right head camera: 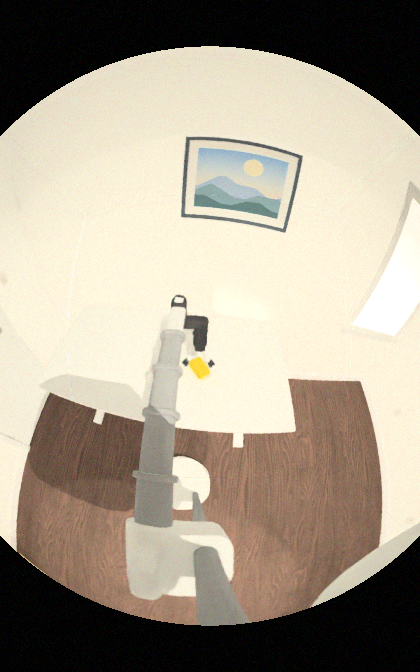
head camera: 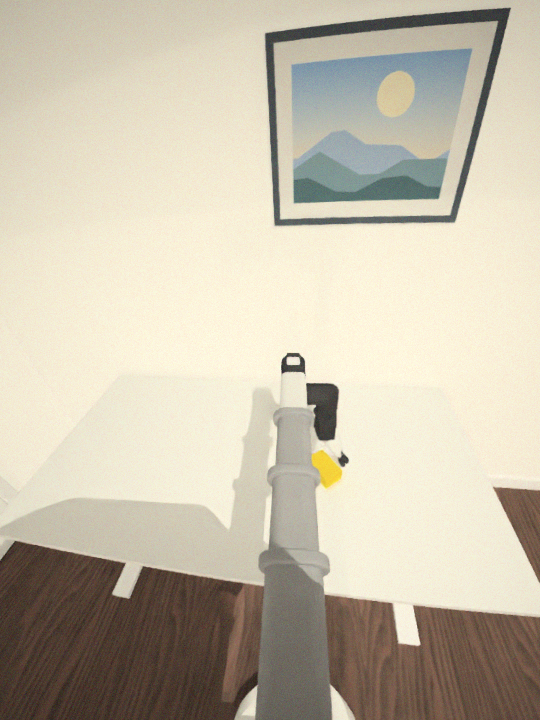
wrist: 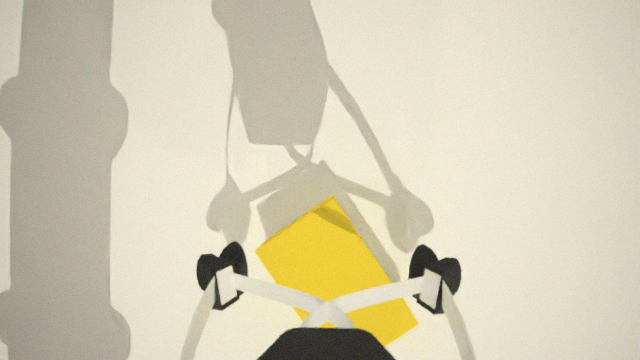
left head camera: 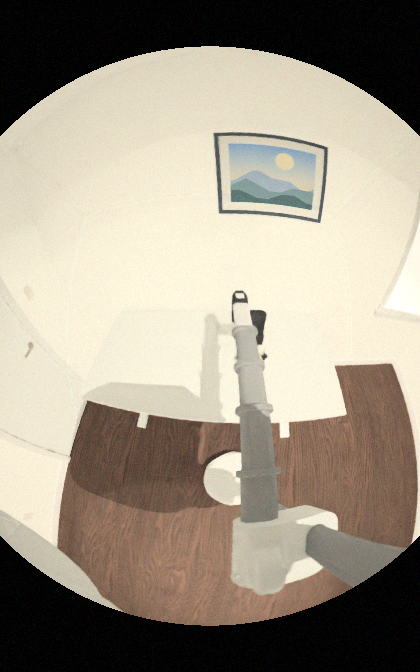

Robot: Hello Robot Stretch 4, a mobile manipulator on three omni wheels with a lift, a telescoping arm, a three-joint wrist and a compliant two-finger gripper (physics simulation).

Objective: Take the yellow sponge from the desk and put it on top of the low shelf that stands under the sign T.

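Places are measured from the robot's base along level axes (x ahead, y left, z up), in metres.
Pixels of known places: gripper, fingertip midpoint: [head camera: 321,464] [wrist: 327,265].
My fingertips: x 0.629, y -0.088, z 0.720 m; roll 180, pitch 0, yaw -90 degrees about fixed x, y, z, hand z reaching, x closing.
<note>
Behind a point stands the place of what it marks.
The yellow sponge [head camera: 327,468] {x 0.603, y -0.103, z 0.738 m} [right head camera: 199,367] [wrist: 325,255] {x 0.640, y -0.086, z 0.738 m} lies flat on the white desk [head camera: 418,523] {x 0.462, y -0.344, z 0.693 m} [left head camera: 300,390] [right head camera: 250,400] [wrist: 550,175] {x 0.696, y -0.262, z 0.693 m}, turned at a slant in the wrist view. My gripper [right head camera: 198,363] [wrist: 327,265] {x 0.629, y -0.088, z 0.720 m} is open and points down above the sponge. In the wrist view one fingertip is on each side of the sponge, with a gap to both. The fingers' shadow falls on the desk beyond the tips, so they are above the surface. In the left head view the arm hides the sponge. The low shelf and the sign T do not show.
My telescoping arm [head camera: 293,511] {x 0.281, y 0.000, z 1.137 m} [left head camera: 255,435] [right head camera: 161,440] reaches out over the desk's front edge. A wall with a framed mountain picture [head camera: 372,168] {x 1.049, y -0.231, z 1.497 m} [left head camera: 270,190] [right head camera: 240,195] stands behind the desk. A round white object [left head camera: 222,478] [right head camera: 192,480] is on the wooden floor before the desk.
</note>
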